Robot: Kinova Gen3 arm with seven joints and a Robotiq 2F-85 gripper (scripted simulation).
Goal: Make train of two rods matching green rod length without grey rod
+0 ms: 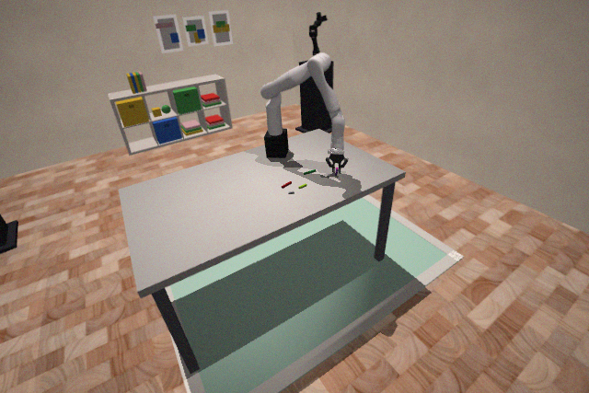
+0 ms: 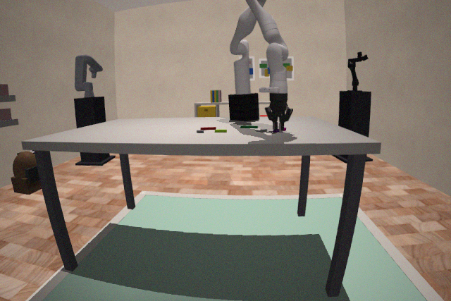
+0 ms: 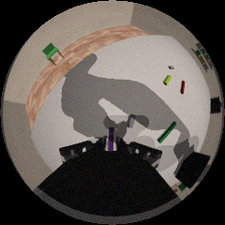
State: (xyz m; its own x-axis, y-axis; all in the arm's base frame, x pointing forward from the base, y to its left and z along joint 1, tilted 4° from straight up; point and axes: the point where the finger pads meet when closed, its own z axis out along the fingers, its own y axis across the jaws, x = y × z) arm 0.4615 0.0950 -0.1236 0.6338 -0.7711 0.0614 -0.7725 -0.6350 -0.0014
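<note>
My gripper is now 2 cm above the purple rod. From my hand the other things lie so: green rod: 12 cm behind, 11 cm to the right, 2 cm below; magenta rod: 3 cm to the left, 3 cm behind, 2 cm below; lime rod: 24 cm to the right, 3 cm behind, 2 cm below.
</note>
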